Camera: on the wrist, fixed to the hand. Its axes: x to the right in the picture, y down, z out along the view.
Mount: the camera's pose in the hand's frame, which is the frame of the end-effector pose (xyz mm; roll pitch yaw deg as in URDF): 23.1 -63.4 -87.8 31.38 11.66 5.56
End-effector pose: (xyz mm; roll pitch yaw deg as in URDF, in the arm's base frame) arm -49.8 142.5 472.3 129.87 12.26 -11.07
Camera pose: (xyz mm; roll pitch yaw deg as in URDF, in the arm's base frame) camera -5.3 243.9 474.8 161.29 0.53 -5.66
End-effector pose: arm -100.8 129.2 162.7 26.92 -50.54 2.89
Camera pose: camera -2.8 117.3 112.5 47.84 -41.71 16.53
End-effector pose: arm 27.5 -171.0 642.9 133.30 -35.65 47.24
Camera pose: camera -44.2 -90.3 667.8 159.46 -47.47 54.21
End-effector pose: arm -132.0 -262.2 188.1 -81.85 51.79 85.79
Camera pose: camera -32.4 -215.6 201.1 -67.59 57.32 65.57
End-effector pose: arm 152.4 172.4 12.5 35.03 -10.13 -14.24
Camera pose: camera 192.5 160.7 -90.0 64.50 -3.56 -3.05
